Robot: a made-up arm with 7 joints.
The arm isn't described. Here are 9 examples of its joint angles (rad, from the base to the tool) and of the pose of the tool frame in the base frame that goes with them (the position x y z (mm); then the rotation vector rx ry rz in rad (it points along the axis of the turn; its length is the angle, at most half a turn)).
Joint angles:
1: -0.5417 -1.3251 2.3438 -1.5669 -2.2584 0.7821 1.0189
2: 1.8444 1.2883 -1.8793 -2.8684 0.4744 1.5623 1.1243
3: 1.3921 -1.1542 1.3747 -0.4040 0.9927 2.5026 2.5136
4: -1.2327 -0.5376 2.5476 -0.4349 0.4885 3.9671 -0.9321
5: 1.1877 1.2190 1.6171 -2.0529 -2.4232 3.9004 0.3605
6: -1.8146 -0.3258 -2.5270 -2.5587 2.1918 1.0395 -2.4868
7: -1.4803 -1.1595 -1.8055 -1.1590 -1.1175 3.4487 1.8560
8: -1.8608 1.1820 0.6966 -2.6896 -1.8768 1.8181 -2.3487
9: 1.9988 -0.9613 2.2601 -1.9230 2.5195 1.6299 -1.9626
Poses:
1: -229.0 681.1 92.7 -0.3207 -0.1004 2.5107
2: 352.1 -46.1 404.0 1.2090 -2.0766 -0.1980
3: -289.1 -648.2 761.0 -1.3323 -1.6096 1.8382
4: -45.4 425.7 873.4 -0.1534 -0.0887 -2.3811
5: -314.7 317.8 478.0 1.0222 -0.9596 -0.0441
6: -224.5 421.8 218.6 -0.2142 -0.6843 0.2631
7: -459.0 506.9 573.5 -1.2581 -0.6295 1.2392
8: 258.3 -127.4 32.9 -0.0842 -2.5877 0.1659
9: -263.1 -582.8 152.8 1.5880 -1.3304 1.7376
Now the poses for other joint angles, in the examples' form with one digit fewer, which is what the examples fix.
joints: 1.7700 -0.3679 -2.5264 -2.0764 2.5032 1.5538 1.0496
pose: 445 -442 320 0.338 0.769 0.584
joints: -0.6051 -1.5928 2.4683 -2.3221 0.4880 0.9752 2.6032
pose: 142 250 -70 0.304 -1.178 1.557
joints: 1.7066 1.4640 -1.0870 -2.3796 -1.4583 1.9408 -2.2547
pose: 436 136 62 -0.975 0.622 -2.738
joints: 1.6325 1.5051 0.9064 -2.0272 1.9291 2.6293 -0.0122
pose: -386 192 -57 2.091 -0.216 -1.618
